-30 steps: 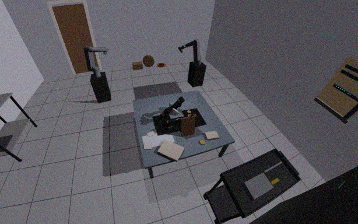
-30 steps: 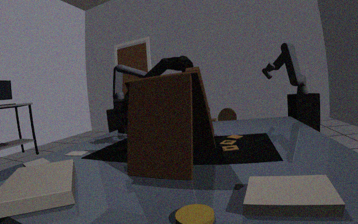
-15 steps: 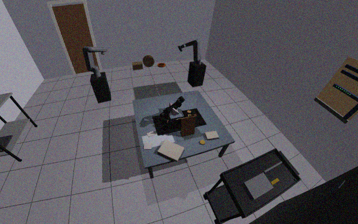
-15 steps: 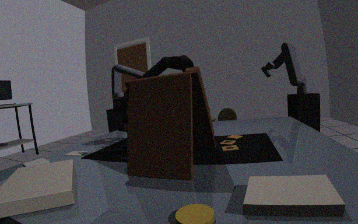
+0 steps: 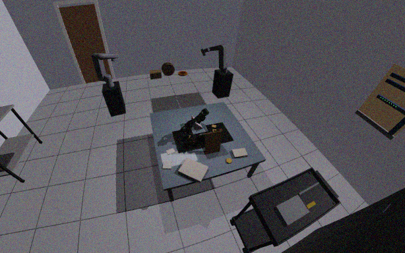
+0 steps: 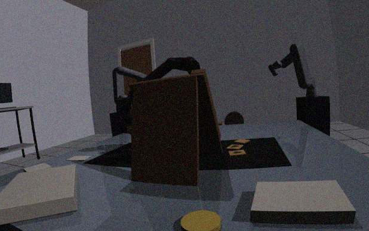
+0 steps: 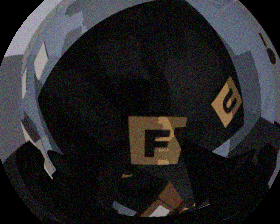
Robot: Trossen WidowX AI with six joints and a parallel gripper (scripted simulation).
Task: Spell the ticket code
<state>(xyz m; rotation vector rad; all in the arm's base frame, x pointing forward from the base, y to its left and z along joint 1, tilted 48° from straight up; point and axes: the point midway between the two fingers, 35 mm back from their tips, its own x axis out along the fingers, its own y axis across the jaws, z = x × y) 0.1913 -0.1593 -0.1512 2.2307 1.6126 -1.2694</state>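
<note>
Now: the white printed slip 90 mm ahead of my gripper tip, 170 mm to the left of it and 50 mm above it. The rest, counted from my gripper tip: black mat: 10 mm ahead, 200 mm to the left, 30 mm below; then tan letter tile: right at my gripper tip; then pale block: 490 mm ahead, 510 mm to the left, 10 mm below.
</note>
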